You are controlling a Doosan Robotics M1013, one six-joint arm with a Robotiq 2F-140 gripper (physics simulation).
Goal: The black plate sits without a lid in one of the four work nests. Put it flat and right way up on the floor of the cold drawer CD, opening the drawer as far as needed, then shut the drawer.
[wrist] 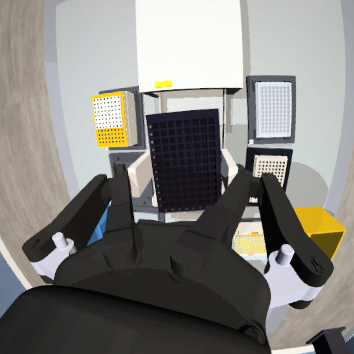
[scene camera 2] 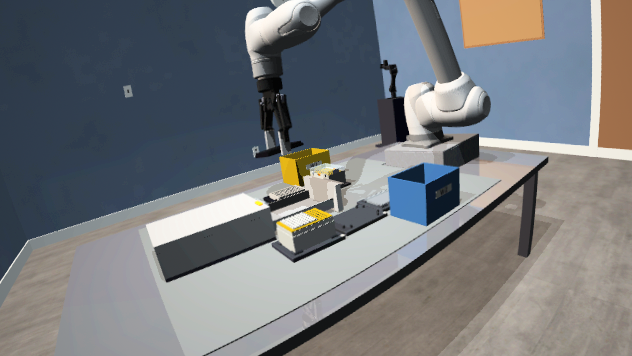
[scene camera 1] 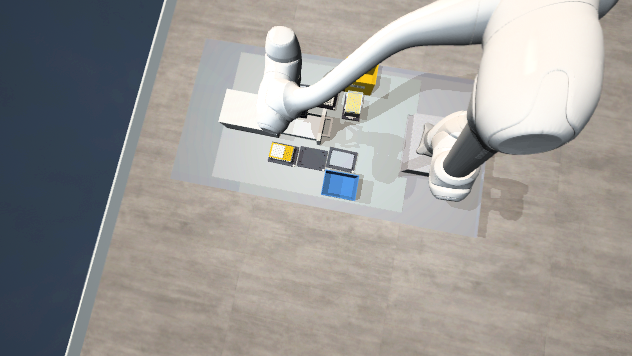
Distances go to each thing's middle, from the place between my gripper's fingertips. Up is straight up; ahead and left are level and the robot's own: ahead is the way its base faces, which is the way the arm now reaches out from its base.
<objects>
Now: hand 1 cm below the black plate (wrist: 184, 146). The rest, counted from my hand: yellow-and-white tip rack (scene camera 2: 299, 232): 20 cm to the left, 17 cm below, 3 cm ahead.
</objects>
